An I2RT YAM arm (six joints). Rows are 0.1 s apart.
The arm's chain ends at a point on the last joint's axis. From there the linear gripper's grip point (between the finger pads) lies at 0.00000 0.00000 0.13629 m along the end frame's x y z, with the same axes.
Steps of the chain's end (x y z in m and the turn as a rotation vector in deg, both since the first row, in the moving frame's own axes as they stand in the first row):
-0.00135, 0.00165, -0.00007, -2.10, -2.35, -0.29
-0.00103, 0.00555, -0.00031, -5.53, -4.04, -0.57
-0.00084, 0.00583, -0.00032, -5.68, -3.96, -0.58
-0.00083, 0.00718, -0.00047, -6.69, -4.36, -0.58
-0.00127, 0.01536, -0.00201, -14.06, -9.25, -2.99
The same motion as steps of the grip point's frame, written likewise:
-0.00692, 0.00666, -0.00028, -2.10, -2.35, -0.29
-0.01055, 0.01872, -0.00128, -5.53, -4.04, -0.57
-0.01017, 0.01936, -0.00131, -5.68, -3.96, -0.58
-0.01109, 0.02309, -0.00179, -6.69, -4.36, -0.58
-0.02208, 0.04888, -0.00785, -14.06, -9.25, -2.99

